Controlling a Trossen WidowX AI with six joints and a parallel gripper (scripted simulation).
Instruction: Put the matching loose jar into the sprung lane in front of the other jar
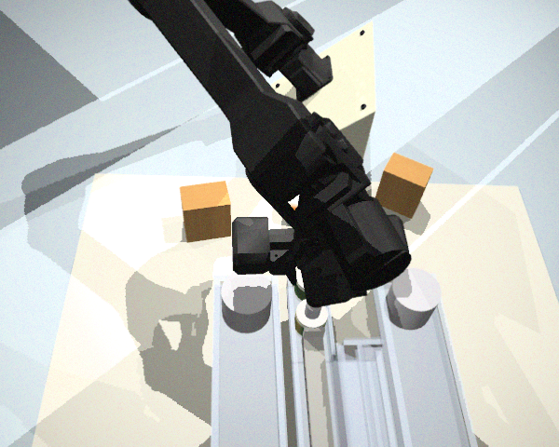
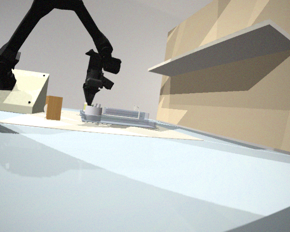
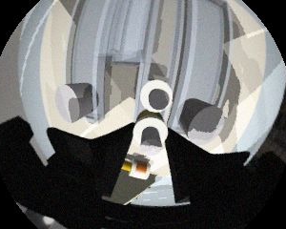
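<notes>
Right now my gripper tip is 140 mm short of the grey lane rack, 30 mm to the right of it and 30 mm above it. The rest, counted from my gripper tip: red mark 220 mm ahead, 50 mm to the left, 20 mm above; shelf 510 mm ahead, 20 mm to the left, 320 mm above.
</notes>
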